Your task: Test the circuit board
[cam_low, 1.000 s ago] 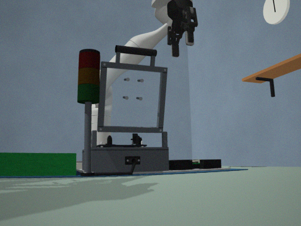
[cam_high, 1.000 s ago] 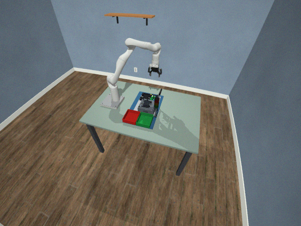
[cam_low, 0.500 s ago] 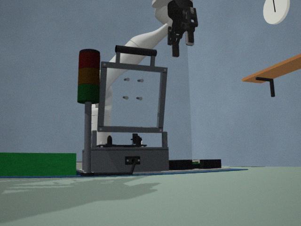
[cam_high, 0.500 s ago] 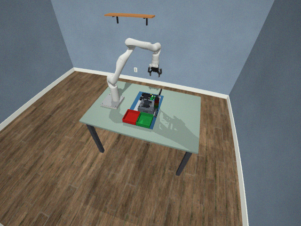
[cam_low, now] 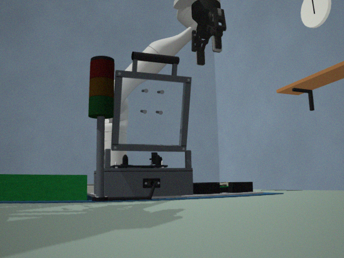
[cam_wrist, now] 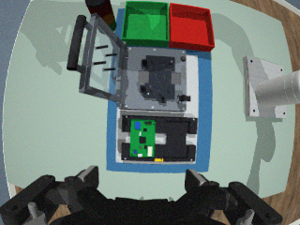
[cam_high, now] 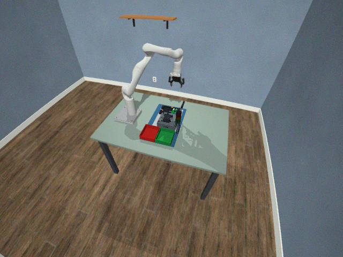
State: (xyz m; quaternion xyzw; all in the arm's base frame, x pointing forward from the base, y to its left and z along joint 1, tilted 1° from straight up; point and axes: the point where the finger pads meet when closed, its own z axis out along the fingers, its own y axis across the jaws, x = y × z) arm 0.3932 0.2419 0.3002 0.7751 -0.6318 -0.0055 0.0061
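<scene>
Right now my hand is 31 cm above the green circuit board. The rest, counted from my hand: red bin (39 cm to the right, 32 cm below, 7 cm behind); then green bin (36 cm to the right, 32 cm below, 8 cm ahead); then clear lid (15 cm to the right, 15 cm below, 12 cm ahead).
</scene>
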